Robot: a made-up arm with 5 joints. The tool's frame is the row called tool. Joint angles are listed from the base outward.
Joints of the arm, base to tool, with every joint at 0 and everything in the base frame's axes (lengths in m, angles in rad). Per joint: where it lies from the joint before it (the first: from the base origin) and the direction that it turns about. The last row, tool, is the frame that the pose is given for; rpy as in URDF.
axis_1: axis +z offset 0 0 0.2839
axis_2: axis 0 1 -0.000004 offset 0 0 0
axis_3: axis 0 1 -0.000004 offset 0.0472 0 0.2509
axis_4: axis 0 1 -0.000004 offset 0.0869 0 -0.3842
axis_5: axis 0 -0.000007 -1 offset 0.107 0 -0.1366
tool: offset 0 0 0 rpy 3.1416 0 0
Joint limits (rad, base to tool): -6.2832..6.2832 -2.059..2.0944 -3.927..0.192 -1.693..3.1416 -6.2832..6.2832
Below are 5 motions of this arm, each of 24 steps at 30 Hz.
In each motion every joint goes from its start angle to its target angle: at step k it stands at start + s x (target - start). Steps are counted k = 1, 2, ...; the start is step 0. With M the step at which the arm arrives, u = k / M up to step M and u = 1 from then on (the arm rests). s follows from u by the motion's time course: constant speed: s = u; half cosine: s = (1 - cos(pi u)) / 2; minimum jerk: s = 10 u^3 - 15 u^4 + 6 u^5.
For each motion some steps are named. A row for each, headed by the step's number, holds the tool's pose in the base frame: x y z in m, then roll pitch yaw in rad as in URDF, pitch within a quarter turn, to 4 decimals.
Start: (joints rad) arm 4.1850 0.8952 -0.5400 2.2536 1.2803
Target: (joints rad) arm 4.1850 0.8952 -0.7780 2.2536 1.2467
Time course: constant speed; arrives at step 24
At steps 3, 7, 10, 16, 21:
3: -0.0108 -0.0185 0.0706 0.5429 0.1555 2.3629
7: -0.0175 -0.0301 0.0628 0.5810 0.1684 2.3644
10: -0.0227 -0.0389 0.0573 0.6097 0.1780 2.3659
16: -0.0332 -0.0570 0.0472 0.6671 0.1976 2.3700
21: -0.0422 -0.0725 0.0397 0.7152 0.2139 2.3745

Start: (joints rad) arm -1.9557 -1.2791 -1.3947 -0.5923 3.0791
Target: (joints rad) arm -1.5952 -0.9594 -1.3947 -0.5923 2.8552
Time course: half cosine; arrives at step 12
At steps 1, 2, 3, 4, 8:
1: 0.0927 0.2330 0.9070 0.0079 -0.1188 -2.0163
2: 0.0850 0.2253 0.9109 0.0080 -0.1028 -2.0095
3: 0.0733 0.2125 0.9168 0.0074 -0.0773 -1.9985
4: 0.0592 0.1949 0.9239 0.0053 -0.0443 -1.9842
8: 0.0113 0.0986 0.9482 -0.0264 0.1122 -1.9172

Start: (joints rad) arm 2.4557 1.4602 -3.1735 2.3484 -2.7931
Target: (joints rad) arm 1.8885 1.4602 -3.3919 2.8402 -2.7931
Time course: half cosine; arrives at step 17
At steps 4, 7, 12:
4: -0.4475 0.4252 0.2422 -2.8770 -0.6239 -1.1942
7: -0.3756 0.4655 0.2609 -2.8425 -0.6814 -1.3471
12: -0.2335 0.5087 0.2968 -2.7680 -0.7877 -1.6457

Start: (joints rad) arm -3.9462 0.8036 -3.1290 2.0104 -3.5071
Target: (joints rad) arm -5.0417 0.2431 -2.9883 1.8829 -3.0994
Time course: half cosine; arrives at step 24
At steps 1, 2, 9, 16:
1: -0.3982 0.4177 0.6551 -3.0252 0.2959 -0.4282
2: -0.3909 0.4217 0.6588 -3.0241 0.3030 -0.4468
9: -0.2161 0.4737 0.7398 -3.0174 0.4690 -0.8734
16: 0.0231 0.4161 0.8464 -3.0887 0.7239 -1.5465

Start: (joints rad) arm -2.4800 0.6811 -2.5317 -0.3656 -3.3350
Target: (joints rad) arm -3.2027 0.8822 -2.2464 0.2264 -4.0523
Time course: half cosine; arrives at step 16
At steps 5, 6, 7, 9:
5: -0.5691 -0.3116 0.7437 -0.6773 1.0396 2.8919
6: -0.6078 -0.2851 0.7164 -0.8949 1.0569 2.6189
7: -0.6469 -0.2514 0.6850 -1.1373 1.0478 2.3229
9: -0.7154 -0.1673 0.6144 -1.5690 0.9488 1.8020

